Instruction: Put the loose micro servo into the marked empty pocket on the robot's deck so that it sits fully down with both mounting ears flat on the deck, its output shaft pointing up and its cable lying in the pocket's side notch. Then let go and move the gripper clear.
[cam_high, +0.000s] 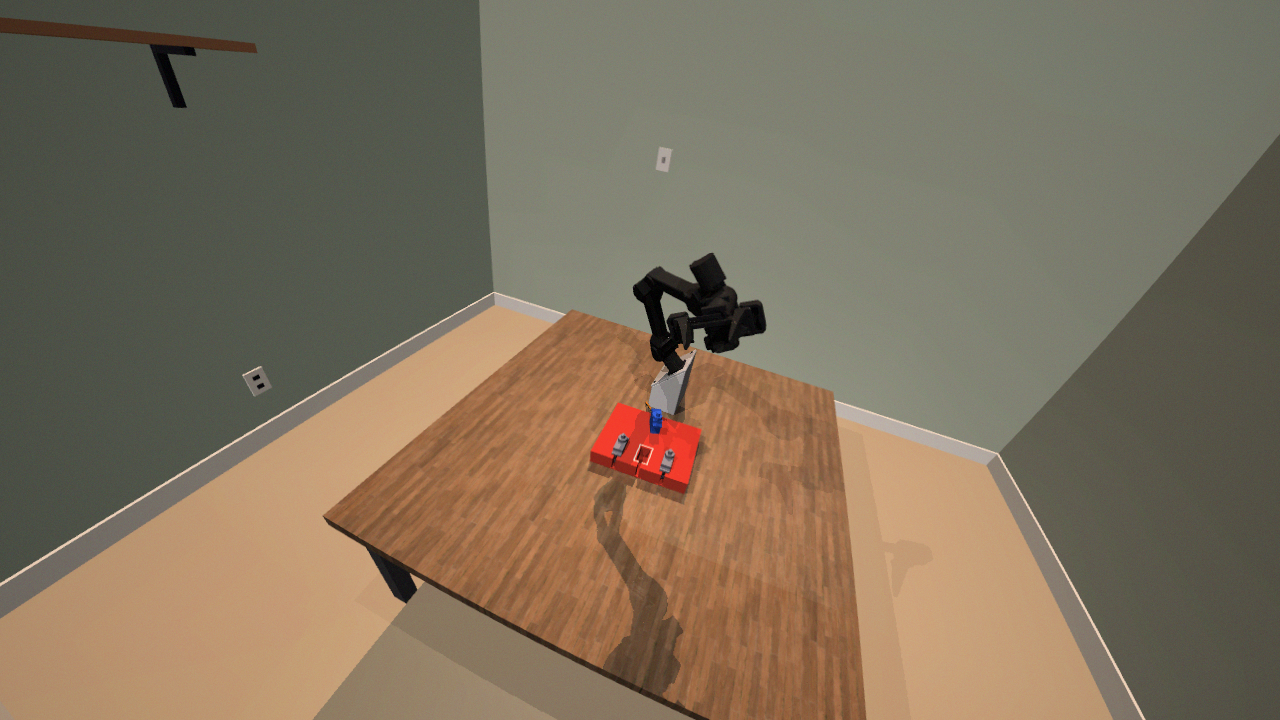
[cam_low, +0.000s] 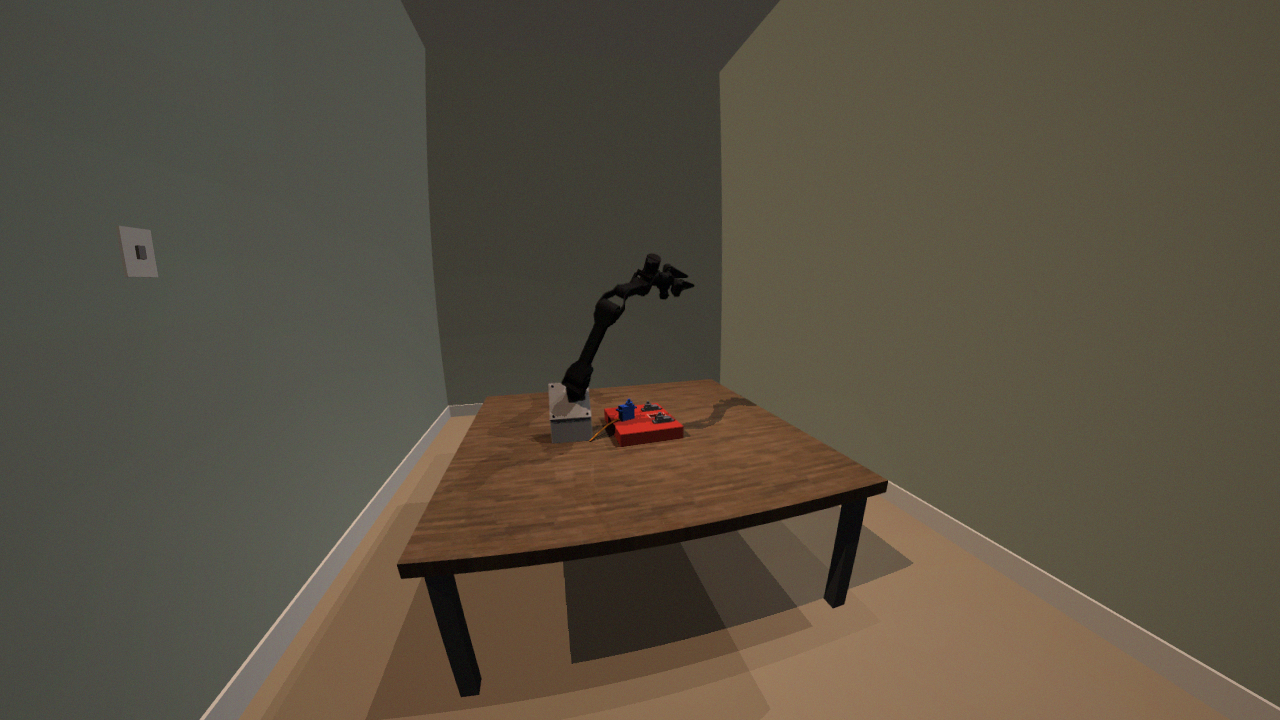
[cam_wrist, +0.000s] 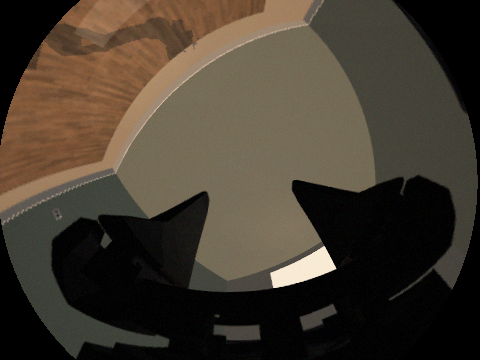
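The red deck lies 290 mm behind my gripper tip, 90 mm to the right of it and 560 mm below it.
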